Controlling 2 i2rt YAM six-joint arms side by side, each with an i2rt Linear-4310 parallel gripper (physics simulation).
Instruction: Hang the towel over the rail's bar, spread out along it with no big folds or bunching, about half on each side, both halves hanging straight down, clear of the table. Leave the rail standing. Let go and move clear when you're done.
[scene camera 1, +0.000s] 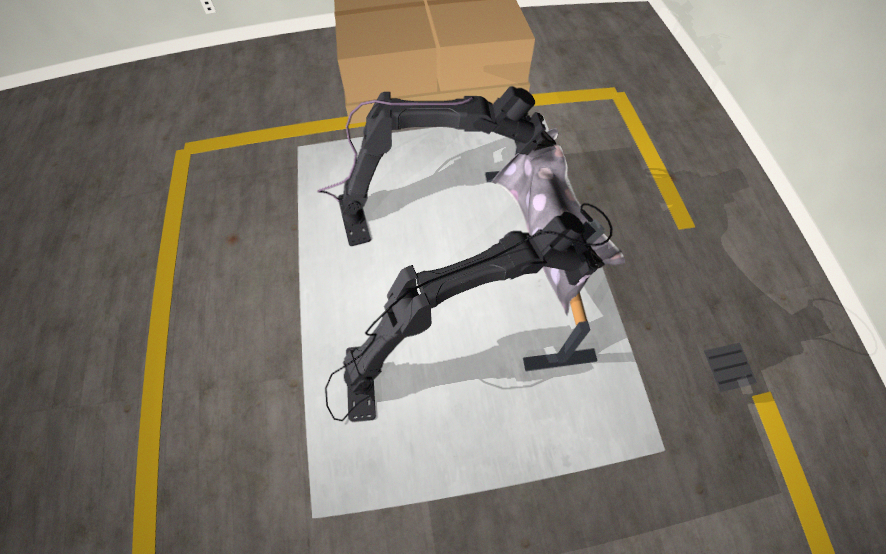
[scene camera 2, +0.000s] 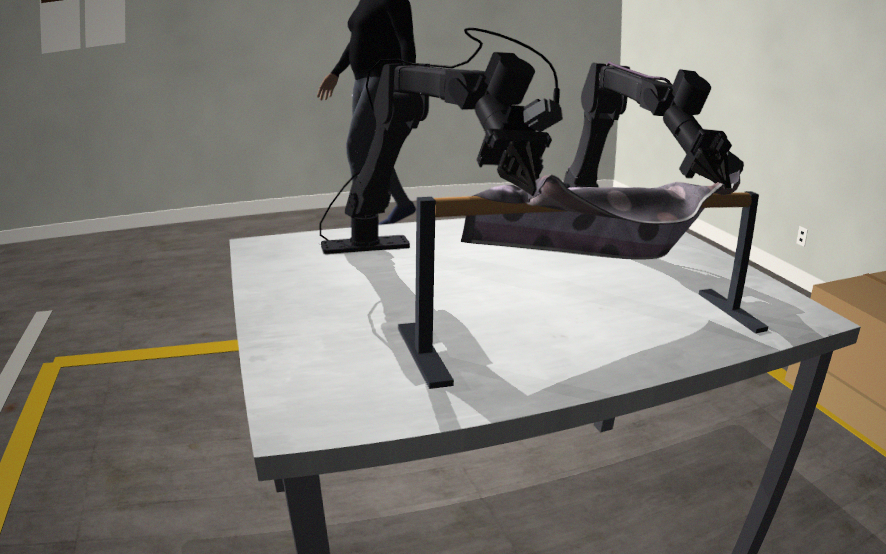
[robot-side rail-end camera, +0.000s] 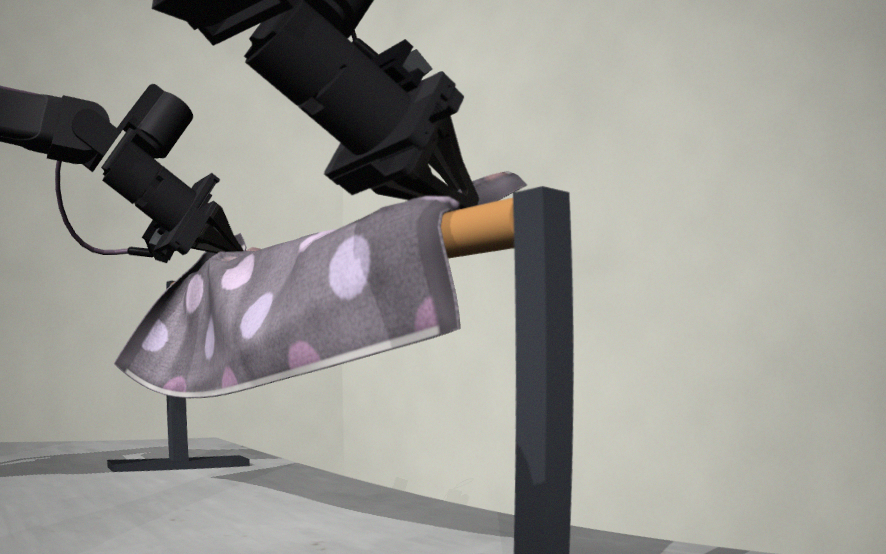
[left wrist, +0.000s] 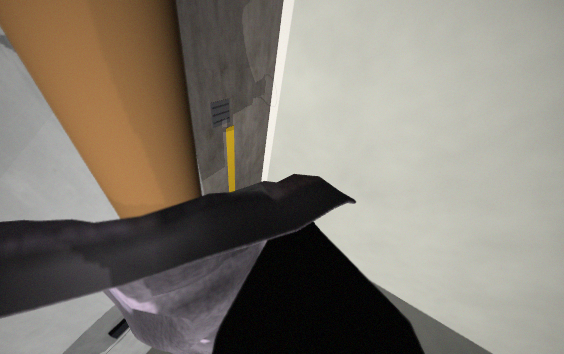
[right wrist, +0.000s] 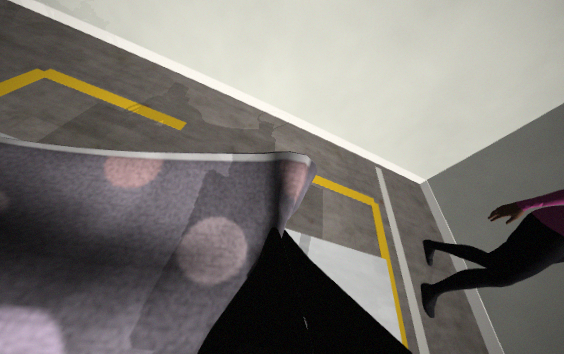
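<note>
The grey towel with pink and lilac dots (scene camera 1: 539, 202) (scene camera 2: 568, 231) (robot-side rail-end camera: 352, 307) (left wrist: 185, 300) (right wrist: 150, 215) lies across the rail's wooden bar (scene camera 1: 578, 310) (scene camera 2: 450, 206) (robot-side rail-end camera: 483, 228) (left wrist: 115, 100). Most of it hangs on the robot side, clear of the table. A short part sags over the far side between the grippers, with a fold near the right gripper. My left gripper (scene camera 1: 552, 137) (scene camera 2: 725, 186) (robot-side rail-end camera: 240, 248) is shut on the towel, close above the bar. My right gripper (scene camera 1: 595, 262) (scene camera 2: 533, 193) (robot-side rail-end camera: 471, 201) is shut on the towel just over the bar; a small flap sticks out beyond its fingertips.
The rail stands upright on dark posts (scene camera 2: 425, 274) (robot-side rail-end camera: 542, 365) with flat feet (scene camera 1: 535, 361) on the white table (scene camera 1: 457, 457) (scene camera 2: 326, 391). Cardboard boxes (scene camera 1: 385, 65) (scene camera 2: 855, 365) stand on the floor beside the table. A person (scene camera 2: 382, 39) (right wrist: 520, 245) is in the background.
</note>
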